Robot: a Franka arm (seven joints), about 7 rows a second.
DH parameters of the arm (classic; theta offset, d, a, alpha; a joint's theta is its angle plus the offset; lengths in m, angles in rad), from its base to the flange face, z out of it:
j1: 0 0.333 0 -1.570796
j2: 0 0 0 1.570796
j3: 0 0.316 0.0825 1.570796
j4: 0 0 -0.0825 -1.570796
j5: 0 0.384 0 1.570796
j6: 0 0 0.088 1.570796
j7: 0 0.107 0 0
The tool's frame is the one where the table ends.
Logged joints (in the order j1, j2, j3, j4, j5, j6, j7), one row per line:
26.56, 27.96, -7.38, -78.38, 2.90, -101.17, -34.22
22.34, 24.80, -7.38, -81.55, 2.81, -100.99, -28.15
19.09, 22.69, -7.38, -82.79, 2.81, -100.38, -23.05
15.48, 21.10, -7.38, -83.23, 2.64, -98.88, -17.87
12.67, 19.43, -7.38, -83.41, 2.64, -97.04, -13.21
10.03, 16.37, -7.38, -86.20, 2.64, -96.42, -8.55
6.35, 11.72, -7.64, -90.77, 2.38, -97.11, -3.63
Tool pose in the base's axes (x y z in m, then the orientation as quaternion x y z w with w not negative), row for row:
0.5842, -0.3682, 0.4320, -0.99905, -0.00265, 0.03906, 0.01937
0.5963, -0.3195, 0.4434, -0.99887, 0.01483, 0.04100, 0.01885
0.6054, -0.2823, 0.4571, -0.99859, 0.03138, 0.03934, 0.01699
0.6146, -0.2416, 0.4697, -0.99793, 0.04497, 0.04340, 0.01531
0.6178, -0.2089, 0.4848, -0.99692, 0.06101, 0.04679, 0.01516
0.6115, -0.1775, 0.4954, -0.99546, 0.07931, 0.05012, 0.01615
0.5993, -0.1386, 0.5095, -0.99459, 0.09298, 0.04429, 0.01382
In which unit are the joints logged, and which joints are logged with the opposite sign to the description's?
The joints are logged in degrees. Opposite sign: j1, j6.
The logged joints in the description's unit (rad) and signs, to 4 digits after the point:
-0.4636, 0.4880, -0.1288, -1.3680, 0.0506, 1.7657, -0.5973
-0.3899, 0.4328, -0.1288, -1.4233, 0.0490, 1.7626, -0.4913
-0.3332, 0.3960, -0.1288, -1.4450, 0.0490, 1.7520, -0.4023
-0.2702, 0.3683, -0.1288, -1.4526, 0.0461, 1.7258, -0.3119
-0.2211, 0.3391, -0.1288, -1.4558, 0.0461, 1.6937, -0.2306
-0.1751, 0.2857, -0.1288, -1.5045, 0.0461, 1.6828, -0.1492
-0.1108, 0.2046, -0.1333, -1.5842, 0.0415, 1.6949, -0.0634

